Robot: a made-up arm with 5 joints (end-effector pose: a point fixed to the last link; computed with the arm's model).
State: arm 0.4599 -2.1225 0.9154 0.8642 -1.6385
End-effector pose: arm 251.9 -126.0 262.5 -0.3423 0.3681 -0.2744 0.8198
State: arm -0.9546 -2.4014 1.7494 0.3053 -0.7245
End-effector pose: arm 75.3 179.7 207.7 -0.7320 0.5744 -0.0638 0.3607
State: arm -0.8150 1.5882 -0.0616 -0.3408 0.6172
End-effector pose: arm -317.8 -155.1 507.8 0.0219 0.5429 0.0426 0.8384
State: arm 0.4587 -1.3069 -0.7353 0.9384 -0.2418
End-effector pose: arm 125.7 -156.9 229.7 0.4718 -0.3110 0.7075 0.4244
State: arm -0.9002 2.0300 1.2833 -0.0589 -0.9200
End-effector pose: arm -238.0 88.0 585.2 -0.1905 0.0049 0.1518 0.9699
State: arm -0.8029 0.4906 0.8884 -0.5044 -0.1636
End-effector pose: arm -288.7 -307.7 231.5 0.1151 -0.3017 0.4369 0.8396
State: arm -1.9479 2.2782 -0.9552 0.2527 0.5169
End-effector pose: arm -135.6 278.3 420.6 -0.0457 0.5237 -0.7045 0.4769
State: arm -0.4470 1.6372 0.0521 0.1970 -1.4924
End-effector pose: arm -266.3 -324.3 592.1 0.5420 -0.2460 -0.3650 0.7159
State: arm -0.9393 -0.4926 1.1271 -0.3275 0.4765
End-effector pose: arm -1.4 -195.3 37.2 0.0712 -0.4996 0.3424 0.7926
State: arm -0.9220 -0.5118 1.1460 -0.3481 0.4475
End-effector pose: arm 0.9 -189.0 34.0 0.0815 -0.5273 0.3392 0.7748
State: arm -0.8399 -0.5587 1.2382 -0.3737 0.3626
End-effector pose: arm 6.5 -165.7 24.1 0.1116 -0.6087 0.2968 0.7273
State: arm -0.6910 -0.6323 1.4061 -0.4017 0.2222
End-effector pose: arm 17.7 -123.0 12.1 0.1439 -0.7297 0.2056 0.6361
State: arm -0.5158 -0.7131 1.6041 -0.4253 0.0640
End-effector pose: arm 35.6 -70.7 8.9 0.1508 -0.8382 0.0856 0.5171
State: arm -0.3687 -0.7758 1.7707 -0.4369 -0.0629
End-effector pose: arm 54.9 -27.4 17.3 0.1339 -0.8995 -0.0219 0.4154
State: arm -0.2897 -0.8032 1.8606 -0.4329 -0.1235
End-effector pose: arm 65.7 -6.6 26.5 0.1204 -0.9190 -0.0829 0.3663
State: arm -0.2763 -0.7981 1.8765 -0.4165 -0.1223
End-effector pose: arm 65.4 -5.6 28.5 0.1232 -0.9169 -0.0972 0.3670
